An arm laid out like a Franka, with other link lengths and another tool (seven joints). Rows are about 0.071 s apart.
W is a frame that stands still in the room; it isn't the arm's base.
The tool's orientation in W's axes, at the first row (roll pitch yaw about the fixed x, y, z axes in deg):
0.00, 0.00, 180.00
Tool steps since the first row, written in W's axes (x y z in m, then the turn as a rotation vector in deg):
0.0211, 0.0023, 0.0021, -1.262, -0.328, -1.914
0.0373, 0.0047, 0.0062, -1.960, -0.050, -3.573
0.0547, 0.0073, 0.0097, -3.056, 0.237, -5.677
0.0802, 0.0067, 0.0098, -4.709, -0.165, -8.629
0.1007, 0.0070, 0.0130, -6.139, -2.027, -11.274
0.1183, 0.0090, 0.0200, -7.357, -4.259, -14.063
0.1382, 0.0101, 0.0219, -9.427, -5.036, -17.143
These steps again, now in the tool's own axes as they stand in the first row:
-0.0211, -0.0023, 0.0021, 1.262, 0.328, -1.914
-0.0373, -0.0047, 0.0062, 1.960, 0.050, -3.573
-0.0547, -0.0073, 0.0097, 3.056, -0.237, -5.677
-0.0802, -0.0067, 0.0098, 4.709, 0.165, -8.629
-0.1007, -0.0070, 0.0130, 6.139, 2.027, -11.274
-0.1183, -0.0090, 0.0200, 7.357, 4.259, -14.063
-0.1382, -0.0101, 0.0219, 9.427, 5.036, -17.143

